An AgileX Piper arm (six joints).
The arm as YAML. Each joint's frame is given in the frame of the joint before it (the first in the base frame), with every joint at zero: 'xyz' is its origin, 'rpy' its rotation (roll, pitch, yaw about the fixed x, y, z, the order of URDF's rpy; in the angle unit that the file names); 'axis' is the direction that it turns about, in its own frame. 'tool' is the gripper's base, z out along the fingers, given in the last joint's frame.
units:
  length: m
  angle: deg
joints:
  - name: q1
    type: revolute
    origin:
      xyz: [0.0, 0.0, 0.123]
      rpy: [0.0, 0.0, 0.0]
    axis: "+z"
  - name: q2
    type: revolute
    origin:
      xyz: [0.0, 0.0, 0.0]
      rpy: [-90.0, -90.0, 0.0]
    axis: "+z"
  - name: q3
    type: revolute
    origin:
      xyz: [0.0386, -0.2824, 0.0]
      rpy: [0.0, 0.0, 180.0]
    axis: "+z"
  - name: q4
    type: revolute
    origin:
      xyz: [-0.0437, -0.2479, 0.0]
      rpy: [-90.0, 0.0, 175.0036]
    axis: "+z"
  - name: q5
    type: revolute
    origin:
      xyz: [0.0, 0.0, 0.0]
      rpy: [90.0, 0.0, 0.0]
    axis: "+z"
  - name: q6
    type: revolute
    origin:
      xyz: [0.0, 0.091, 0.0]
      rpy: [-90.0, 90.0, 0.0]
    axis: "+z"
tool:
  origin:
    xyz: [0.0, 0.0, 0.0]
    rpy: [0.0, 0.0, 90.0]
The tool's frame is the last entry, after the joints.
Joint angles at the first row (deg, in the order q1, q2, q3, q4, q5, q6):
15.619 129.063 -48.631 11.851 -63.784 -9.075
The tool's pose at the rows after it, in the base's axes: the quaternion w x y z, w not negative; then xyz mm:
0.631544, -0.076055, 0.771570, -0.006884, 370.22, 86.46, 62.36
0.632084, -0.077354, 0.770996, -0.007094, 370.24, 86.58, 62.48
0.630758, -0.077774, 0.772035, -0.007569, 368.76, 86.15, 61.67
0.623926, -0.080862, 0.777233, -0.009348, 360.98, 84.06, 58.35
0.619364, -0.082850, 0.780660, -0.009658, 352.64, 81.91, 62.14
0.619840, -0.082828, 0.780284, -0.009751, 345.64, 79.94, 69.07
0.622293, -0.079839, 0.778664, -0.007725, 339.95, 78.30, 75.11
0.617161, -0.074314, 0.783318, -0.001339, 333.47, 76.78, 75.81
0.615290, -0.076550, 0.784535, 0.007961, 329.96, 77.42, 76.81
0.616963, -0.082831, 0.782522, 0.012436, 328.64, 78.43, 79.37
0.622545, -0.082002, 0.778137, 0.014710, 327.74, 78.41, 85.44
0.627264, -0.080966, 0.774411, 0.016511, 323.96, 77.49, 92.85
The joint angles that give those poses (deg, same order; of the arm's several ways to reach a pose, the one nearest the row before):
15.620 129.063 -48.631 11.575 -64.037 -9.208
15.618 129.064 -48.632 11.480 -64.114 -9.301
15.619 129.061 -48.276 11.481 -64.266 -9.301
15.618 128.893 -46.393 11.353 -64.947 -9.301
15.619 127.296 -44.112 11.233 -64.946 -9.301
15.619 125.308 -42.079 11.234 -65.061 -9.301
15.619 123.666 -40.437 11.233 -65.416 -8.903
15.619 122.806 -38.820 11.036 -65.398 -7.701
15.618 122.255 -37.965 9.933 -65.397 -6.725
15.618 121.660 -37.599 8.999 -65.397 -6.639
15.619 120.449 -37.214 8.846 -65.398 -6.506
15.619 118.653 -36.121 8.755 -65.398 -6.388

